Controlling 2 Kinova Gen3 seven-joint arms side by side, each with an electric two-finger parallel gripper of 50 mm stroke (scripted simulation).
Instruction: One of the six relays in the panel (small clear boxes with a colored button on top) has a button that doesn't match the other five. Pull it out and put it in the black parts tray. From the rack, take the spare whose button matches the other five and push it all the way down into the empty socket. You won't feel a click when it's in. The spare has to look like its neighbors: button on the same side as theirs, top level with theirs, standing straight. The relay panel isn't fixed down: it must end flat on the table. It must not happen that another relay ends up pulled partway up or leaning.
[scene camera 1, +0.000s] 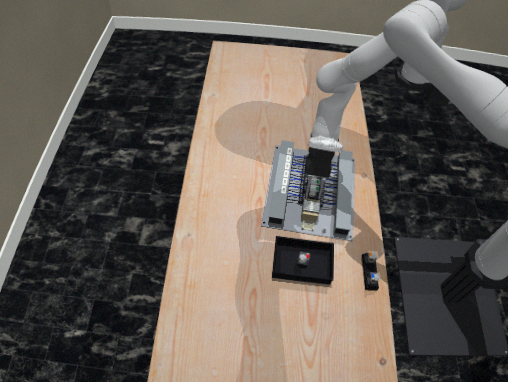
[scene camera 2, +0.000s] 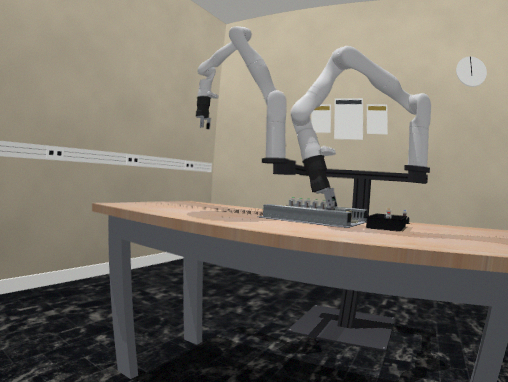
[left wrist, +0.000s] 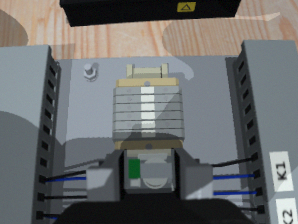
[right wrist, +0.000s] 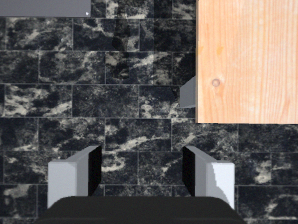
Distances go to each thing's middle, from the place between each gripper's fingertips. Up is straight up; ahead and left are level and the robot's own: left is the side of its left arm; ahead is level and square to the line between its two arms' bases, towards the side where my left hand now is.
Scene:
Right now the relay panel (scene camera 1: 300, 213) is 1 cm behind my left hand (scene camera 2: 332, 207), 5 cm to the right of it and 4 cm below it. The rest, counted from my left hand: black parts tray (scene camera 1: 320, 269) (5 cm ahead, 20 cm to the left, 5 cm below).
Now: right hand 40 cm short of the relay panel, 73 cm to the right of it and 39 cm above it. The rest, counted from my right hand: black parts tray (46 cm ahead, 98 cm to the left, 39 cm below).

